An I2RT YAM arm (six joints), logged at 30 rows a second.
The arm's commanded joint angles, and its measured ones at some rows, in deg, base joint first. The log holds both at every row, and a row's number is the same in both.
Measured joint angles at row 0:
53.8, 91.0, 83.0, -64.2, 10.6, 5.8
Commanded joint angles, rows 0 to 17:
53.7, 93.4, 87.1, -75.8, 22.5, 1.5
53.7, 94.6, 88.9, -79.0, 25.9, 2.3
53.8, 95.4, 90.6, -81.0, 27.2, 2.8
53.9, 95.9, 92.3, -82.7, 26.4, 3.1
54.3, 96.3, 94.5, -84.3, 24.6, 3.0
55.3, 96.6, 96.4, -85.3, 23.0, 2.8
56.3, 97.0, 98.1, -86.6, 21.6, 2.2
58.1, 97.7, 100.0, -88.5, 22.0, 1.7
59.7, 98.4, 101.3, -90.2, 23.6, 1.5
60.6, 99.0, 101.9, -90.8, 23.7, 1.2
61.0, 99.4, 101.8, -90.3, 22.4, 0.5
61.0, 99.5, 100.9, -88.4, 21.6, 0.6
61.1, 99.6, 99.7, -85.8, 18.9, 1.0
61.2, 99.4, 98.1, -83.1, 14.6, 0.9
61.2, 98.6, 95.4, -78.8, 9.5, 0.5
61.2, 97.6, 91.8, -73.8, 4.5, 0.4
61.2, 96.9, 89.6, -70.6, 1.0, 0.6
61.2, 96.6, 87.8, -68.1, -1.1, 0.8
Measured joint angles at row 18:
61.3, 97.7, 92.5, -77.1, 10.9, 2.0
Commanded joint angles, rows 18 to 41:
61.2, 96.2, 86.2, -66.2, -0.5, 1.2
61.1, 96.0, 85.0, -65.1, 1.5, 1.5
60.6, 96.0, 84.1, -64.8, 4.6, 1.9
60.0, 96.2, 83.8, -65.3, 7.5, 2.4
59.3, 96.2, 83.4, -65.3, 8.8, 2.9
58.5, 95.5, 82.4, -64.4, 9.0, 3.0
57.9, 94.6, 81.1, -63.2, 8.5, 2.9
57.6, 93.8, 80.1, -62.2, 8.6, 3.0
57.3, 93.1, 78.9, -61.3, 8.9, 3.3
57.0, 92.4, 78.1, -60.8, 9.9, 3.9
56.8, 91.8, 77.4, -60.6, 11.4, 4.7
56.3, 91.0, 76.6, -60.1, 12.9, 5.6
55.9, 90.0, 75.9, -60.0, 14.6, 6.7
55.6, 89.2, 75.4, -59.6, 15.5, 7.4
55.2, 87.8, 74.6, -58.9, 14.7, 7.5
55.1, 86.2, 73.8, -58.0, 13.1, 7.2
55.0, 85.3, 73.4, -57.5, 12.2, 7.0
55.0, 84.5, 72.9, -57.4, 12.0, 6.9
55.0, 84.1, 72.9, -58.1, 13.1, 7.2
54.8, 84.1, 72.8, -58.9, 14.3, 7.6
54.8, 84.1, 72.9, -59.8, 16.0, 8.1
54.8, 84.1, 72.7, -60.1, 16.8, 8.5
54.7, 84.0, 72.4, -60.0, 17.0, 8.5
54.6, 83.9, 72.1, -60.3, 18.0, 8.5
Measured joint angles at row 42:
55.1, 84.3, 73.7, -59.5, 14.9, 7.3
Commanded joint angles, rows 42 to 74:
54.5, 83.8, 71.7, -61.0, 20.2, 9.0
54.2, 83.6, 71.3, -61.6, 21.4, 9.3
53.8, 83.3, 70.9, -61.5, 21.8, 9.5
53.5, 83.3, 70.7, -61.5, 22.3, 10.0
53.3, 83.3, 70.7, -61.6, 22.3, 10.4
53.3, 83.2, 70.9, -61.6, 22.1, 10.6
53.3, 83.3, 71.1, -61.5, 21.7, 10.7
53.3, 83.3, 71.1, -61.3, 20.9, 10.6
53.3, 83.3, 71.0, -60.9, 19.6, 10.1
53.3, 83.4, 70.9, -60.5, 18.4, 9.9
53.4, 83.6, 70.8, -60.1, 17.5, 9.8
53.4, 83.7, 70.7, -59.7, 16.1, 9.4
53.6, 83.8, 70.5, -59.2, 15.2, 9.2
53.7, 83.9, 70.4, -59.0, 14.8, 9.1
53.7, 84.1, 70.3, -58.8, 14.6, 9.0
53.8, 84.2, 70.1, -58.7, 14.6, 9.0
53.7, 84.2, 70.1, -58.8, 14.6, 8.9
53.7, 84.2, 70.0, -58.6, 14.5, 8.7
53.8, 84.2, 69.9, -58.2, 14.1, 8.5
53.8, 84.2, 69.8, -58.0, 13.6, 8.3
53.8, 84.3, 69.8, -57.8, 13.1, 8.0
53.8, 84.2, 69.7, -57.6, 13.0, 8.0
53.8, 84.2, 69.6, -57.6, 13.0, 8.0
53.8, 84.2, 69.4, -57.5, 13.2, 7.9
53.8, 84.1, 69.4, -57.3, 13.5, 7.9
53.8, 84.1, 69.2, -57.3, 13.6, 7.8
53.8, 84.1, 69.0, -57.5, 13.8, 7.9
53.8, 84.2, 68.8, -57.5, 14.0, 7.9
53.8, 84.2, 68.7, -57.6, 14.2, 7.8
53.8, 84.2, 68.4, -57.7, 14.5, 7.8
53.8, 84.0, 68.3, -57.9, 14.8, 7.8
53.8, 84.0, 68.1, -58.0, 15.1, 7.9
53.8, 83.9, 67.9, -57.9, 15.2, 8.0
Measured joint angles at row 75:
53.5, 84.3, 69.0, -57.6, 14.2, 8.8
